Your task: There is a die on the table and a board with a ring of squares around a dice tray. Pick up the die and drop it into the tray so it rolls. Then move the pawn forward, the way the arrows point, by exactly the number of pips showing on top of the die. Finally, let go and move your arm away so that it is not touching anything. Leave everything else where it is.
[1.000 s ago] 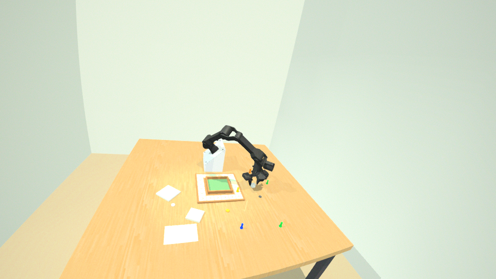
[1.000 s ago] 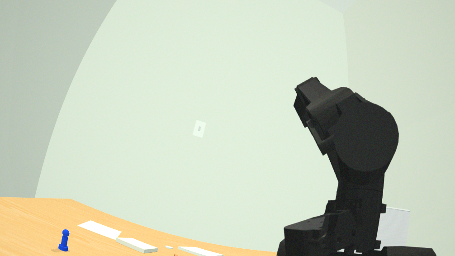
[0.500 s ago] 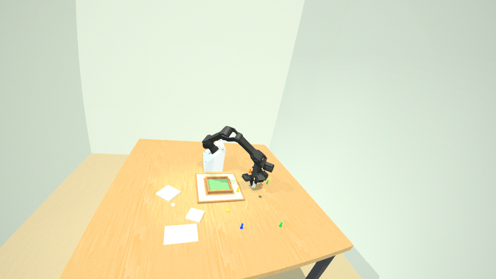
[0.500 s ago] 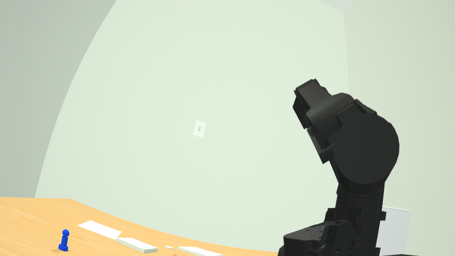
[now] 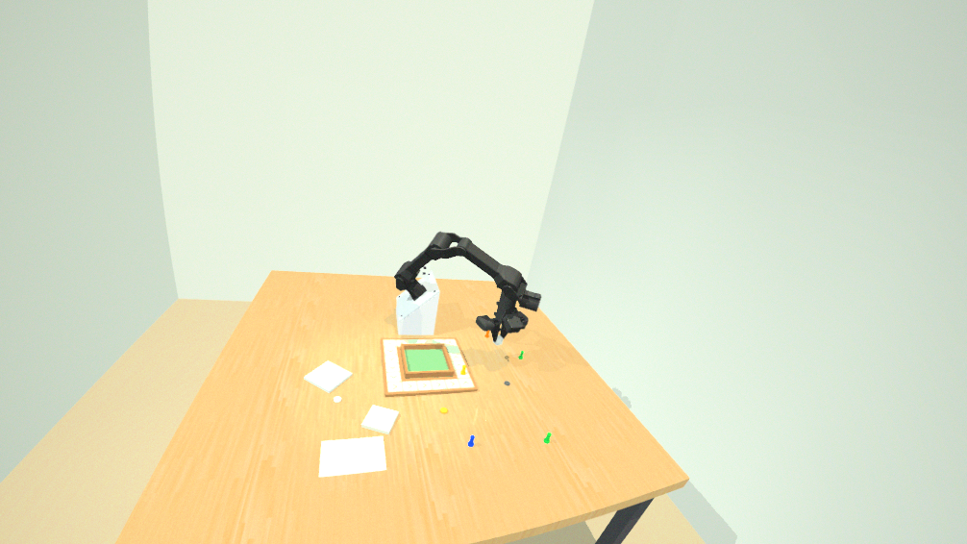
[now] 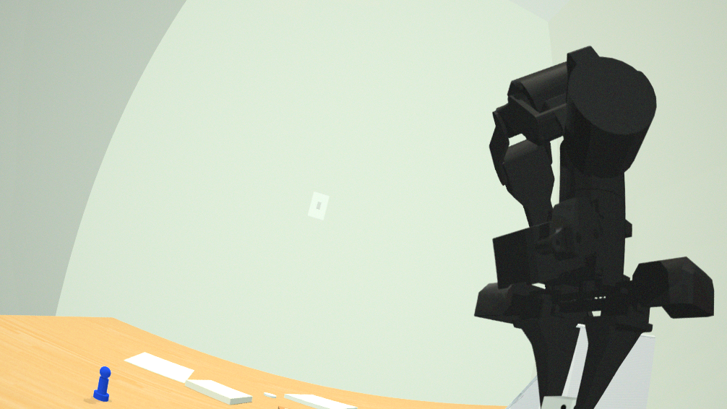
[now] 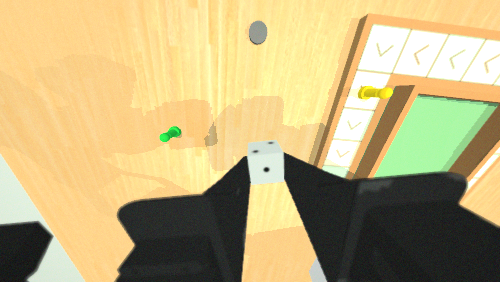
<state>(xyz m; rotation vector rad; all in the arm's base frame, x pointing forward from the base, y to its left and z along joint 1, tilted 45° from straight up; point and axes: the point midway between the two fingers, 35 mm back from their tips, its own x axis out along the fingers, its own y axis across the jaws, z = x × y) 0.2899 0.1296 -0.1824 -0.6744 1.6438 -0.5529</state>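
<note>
Right now the yellow pawn is 140 mm to the right of my gripper tip, 70 mm below it and 50 mm ahead of it. From my gripper tip the other things lie so: green dice tray (240 mm to the right, 90 mm below, 20 mm behind); then orange pawn (160 mm behind, 80 mm below, 50 mm to the left); then white die (right at my gripper tip).
</note>
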